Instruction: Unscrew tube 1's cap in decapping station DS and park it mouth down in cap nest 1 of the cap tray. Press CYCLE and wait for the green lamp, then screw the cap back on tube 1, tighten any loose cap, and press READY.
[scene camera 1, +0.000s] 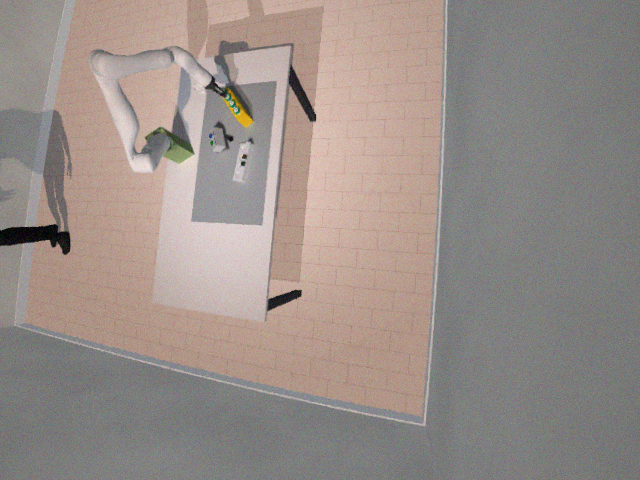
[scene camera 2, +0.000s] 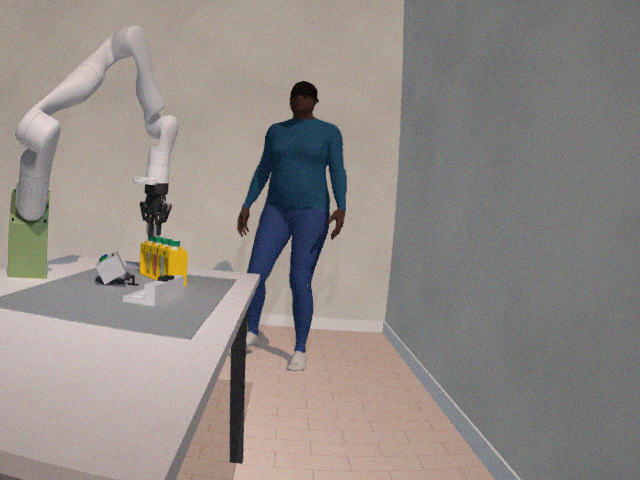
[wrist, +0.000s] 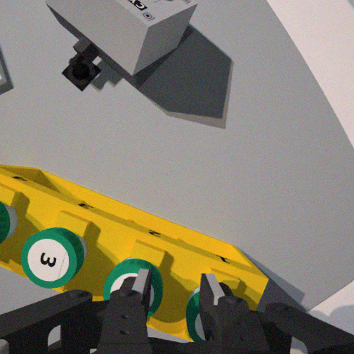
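Where they show: gripper, fingertip midpoint: (scene camera 1: 223, 95) (scene camera 2: 153, 236); arm's base at its link origin: (scene camera 1: 161, 141) (scene camera 2: 31, 207).
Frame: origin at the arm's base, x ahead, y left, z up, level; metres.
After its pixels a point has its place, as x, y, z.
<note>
The yellow tube rack (scene camera 1: 246, 121) {0.441, 0.132, -0.153} (scene camera 2: 179, 266) {0.445, 0.135, -0.136} (wrist: 115, 209) holds several upright tubes with green caps. The tube 1 cap (wrist: 193, 316) is partly hidden by the right finger. The tube 2 cap (wrist: 113, 283) is partly behind the left finger, and the tube 3 cap (wrist: 50, 259) shows clearly. My gripper (scene camera 1: 225, 93) {0.342, 0.255, -0.068} (scene camera 2: 154, 232) {0.342, 0.255, -0.068} (wrist: 175, 287) is partly open and empty, pointing down at the rack's end, its fingertips between caps 2 and 1. A grey box (scene camera 1: 219, 140) {0.290, 0.023, -0.122} (scene camera 2: 110, 269) {0.271, -0.016, -0.145} (wrist: 120, 37) carries blue and green buttons; a black holder (wrist: 81, 71) juts from its base.
A white stepped block (scene camera 1: 240, 170) {0.421, -0.159, -0.143} (scene camera 2: 164, 292) {0.445, -0.149, -0.167} with dark spots lies beyond the grey box; I cannot tell whether it is the station or the tray. The green arm mount (scene camera 1: 178, 150) {0.038, -0.023, -0.087} (scene camera 2: 28, 248) {0.012, -0.035, -0.110} stands at the table edge. A person (scene camera 2: 305, 165) stands behind the table.
</note>
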